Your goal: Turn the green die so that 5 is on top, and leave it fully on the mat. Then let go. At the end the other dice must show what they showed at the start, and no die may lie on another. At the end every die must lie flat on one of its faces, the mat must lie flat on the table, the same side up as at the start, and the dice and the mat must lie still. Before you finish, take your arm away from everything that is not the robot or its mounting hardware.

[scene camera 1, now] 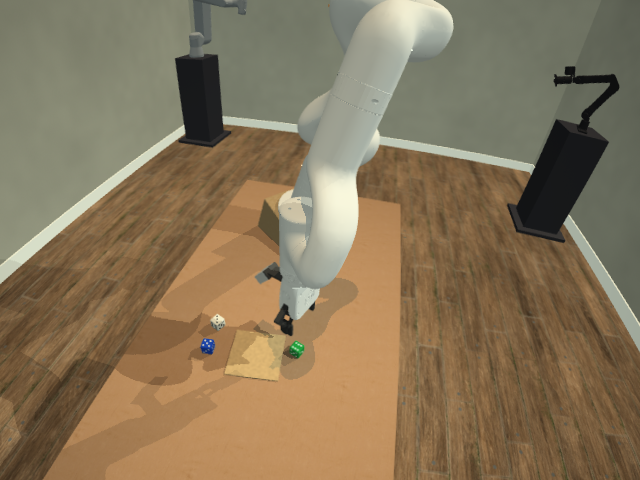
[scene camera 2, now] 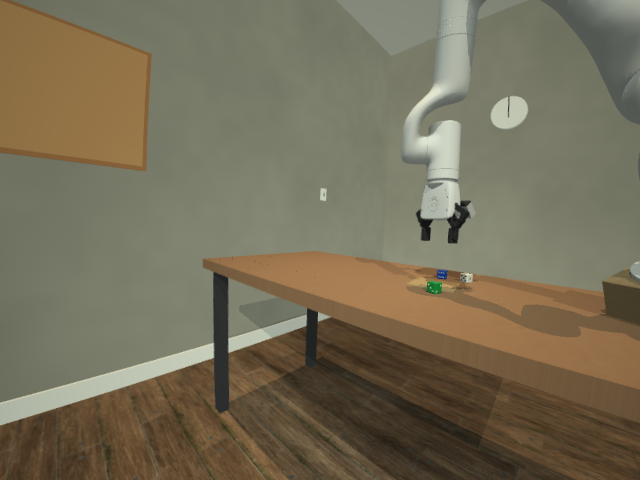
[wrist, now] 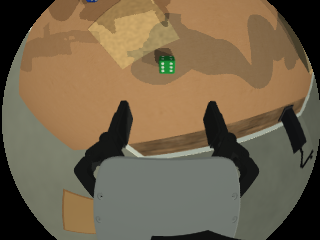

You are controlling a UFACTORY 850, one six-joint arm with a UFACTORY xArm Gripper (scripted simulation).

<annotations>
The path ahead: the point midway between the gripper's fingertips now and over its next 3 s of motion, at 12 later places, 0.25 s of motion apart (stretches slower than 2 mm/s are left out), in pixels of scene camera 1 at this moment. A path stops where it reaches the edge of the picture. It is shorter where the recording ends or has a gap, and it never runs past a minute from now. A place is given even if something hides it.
My gripper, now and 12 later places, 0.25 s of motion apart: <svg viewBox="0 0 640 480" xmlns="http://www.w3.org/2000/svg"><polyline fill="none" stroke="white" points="298,319 298,320 298,322 298,324 297,325 297,326 297,328 297,330 297,332 297,332 297,333 297,334 297,336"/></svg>
</annotations>
